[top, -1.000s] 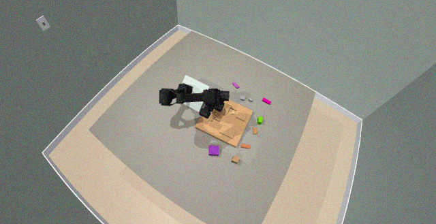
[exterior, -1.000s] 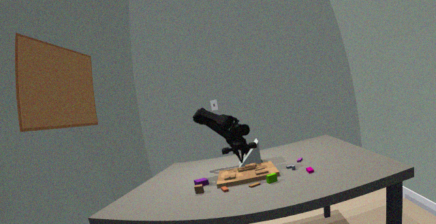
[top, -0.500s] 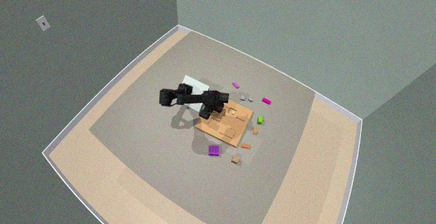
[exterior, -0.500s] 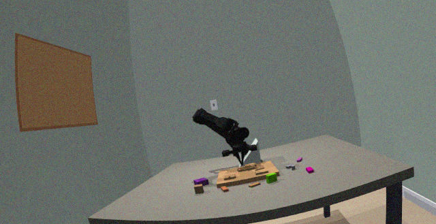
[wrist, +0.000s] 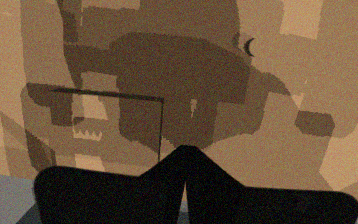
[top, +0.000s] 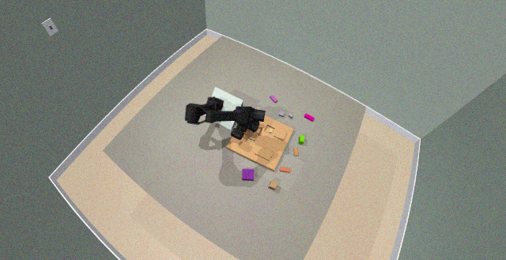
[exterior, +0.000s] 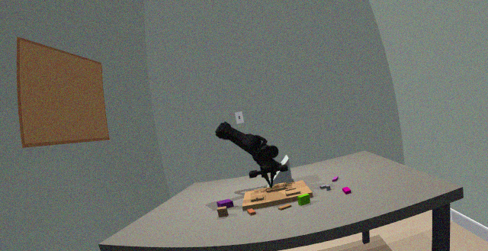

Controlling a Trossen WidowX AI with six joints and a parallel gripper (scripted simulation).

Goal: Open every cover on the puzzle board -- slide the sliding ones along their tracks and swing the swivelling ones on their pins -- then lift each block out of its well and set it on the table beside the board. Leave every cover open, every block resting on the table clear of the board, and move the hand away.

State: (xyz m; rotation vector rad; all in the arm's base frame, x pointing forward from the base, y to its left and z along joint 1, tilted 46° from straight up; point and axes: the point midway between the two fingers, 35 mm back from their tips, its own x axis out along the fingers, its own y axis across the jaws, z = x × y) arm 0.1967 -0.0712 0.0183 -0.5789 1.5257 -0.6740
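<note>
Now: gripper tip 10 cm short of the tan puzzle board, 1 cm to the right of it and 1 cm above it. Round my gripper tip: grey block (21 cm ahead, 24 cm to the left, 2 cm below); orange piece (31 cm ahead, 10 cm to the right, 2 cm below); violet piece (7 cm ahead, 32 cm to the left, 2 cm below).
</note>
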